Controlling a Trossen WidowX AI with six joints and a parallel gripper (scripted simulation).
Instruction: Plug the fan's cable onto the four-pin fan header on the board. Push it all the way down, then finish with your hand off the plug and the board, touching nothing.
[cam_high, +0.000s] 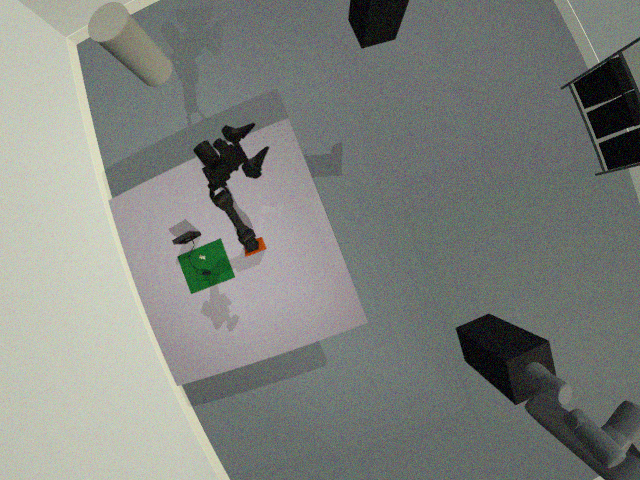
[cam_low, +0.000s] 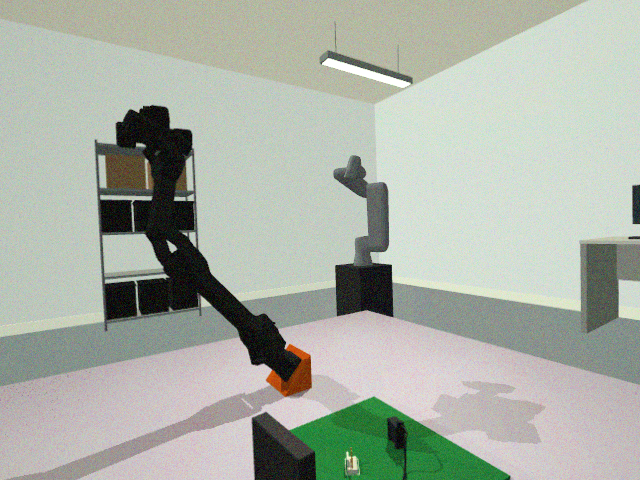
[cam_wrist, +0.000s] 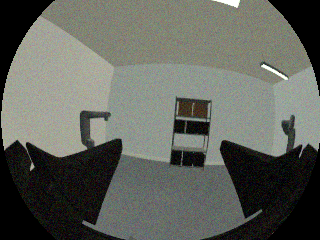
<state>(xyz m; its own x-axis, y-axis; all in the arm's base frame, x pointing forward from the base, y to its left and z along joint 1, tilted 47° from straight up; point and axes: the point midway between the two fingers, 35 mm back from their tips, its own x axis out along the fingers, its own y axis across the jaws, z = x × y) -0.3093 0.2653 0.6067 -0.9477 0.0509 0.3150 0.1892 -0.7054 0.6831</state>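
Now: gripper tip 650 mm short of the dark fan plug, 320 mm to the right of it and 650 mm above it. Also, from my gripper tip: green board 650 mm ahead, 280 mm to the left, 690 mm below; then dark fan 670 mm ahead, 90 mm to the left, 620 mm below; then pale four-pin header 650 mm ahead, 220 mm to the left, 670 mm below.
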